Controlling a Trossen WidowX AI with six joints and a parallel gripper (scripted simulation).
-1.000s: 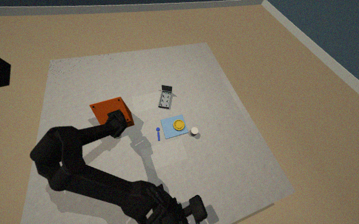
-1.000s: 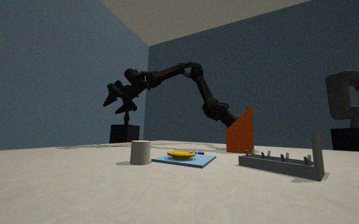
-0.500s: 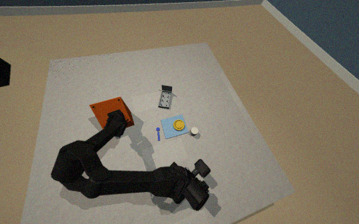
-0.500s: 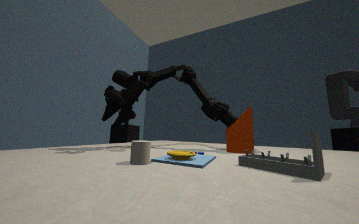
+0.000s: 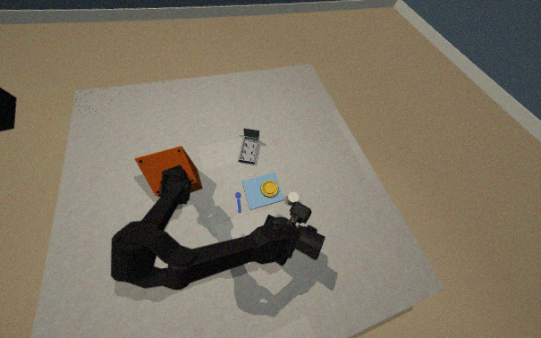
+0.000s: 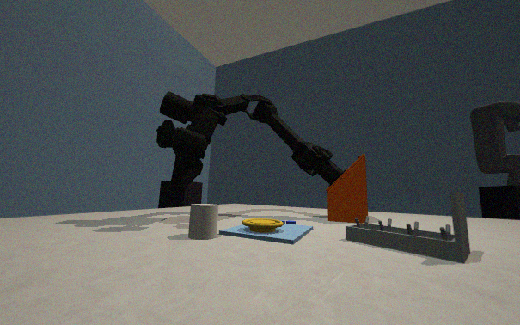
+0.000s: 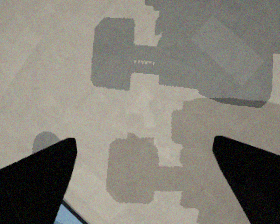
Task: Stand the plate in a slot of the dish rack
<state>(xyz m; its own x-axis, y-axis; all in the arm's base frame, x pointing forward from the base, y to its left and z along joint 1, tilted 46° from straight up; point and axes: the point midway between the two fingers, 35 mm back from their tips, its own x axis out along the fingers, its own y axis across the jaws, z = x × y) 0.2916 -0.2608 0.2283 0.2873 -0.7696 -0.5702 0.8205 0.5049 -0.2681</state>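
The yellow plate lies 10 mm ahead of my gripper tip, 200 mm to the left of it and 60 mm below it. Also, from my gripper tip: light blue mat (20 mm behind, 210 mm to the left, 70 mm below); then blue spoon (130 mm behind, 210 mm to the left, 70 mm below); then cup (70 mm ahead, 120 mm to the left, 50 mm below).
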